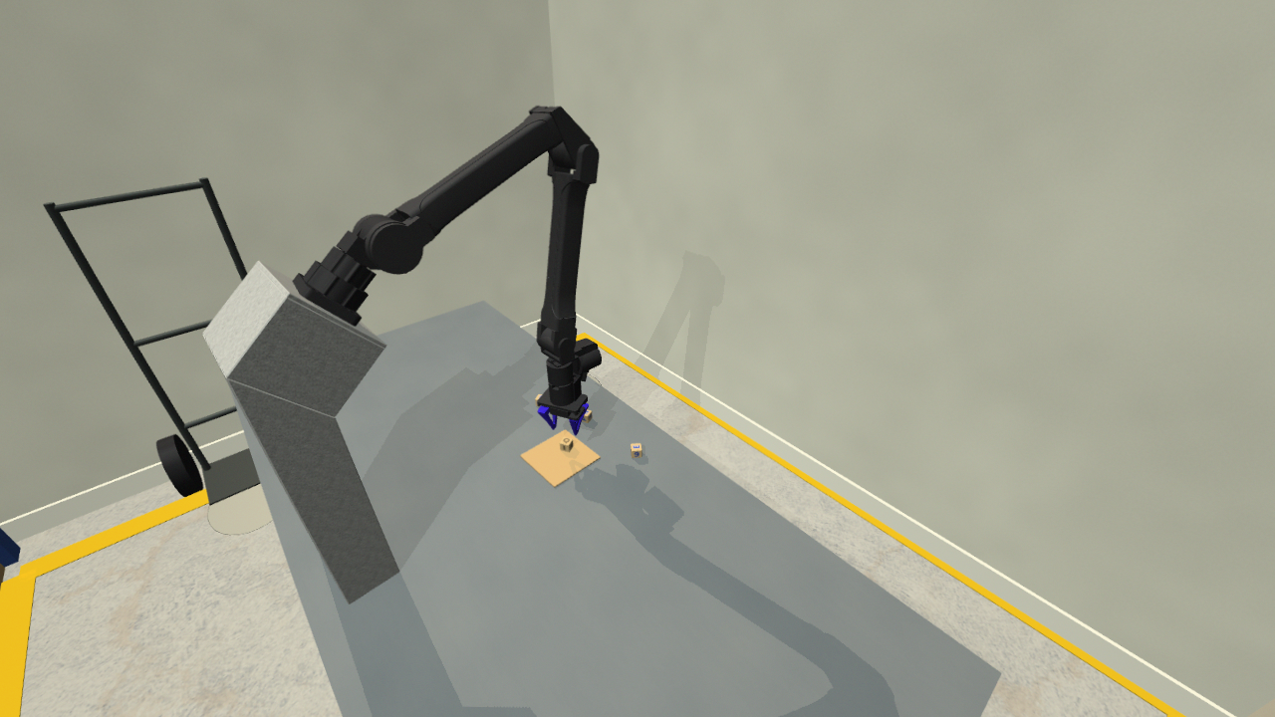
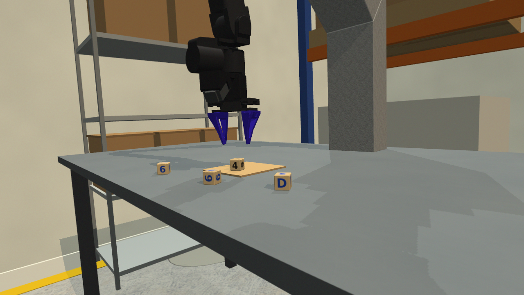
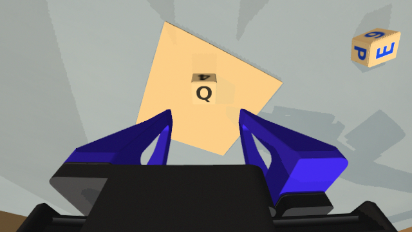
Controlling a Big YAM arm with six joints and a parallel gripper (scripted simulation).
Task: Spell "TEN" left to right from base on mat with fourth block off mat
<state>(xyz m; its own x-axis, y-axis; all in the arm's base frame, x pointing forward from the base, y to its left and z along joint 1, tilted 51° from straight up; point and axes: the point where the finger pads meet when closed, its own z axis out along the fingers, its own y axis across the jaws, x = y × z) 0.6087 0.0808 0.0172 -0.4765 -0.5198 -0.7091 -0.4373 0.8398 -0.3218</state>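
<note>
Right now my hand is 7 cm above the tan mat, 2 cm to the left of it and 2 cm past it.
</note>
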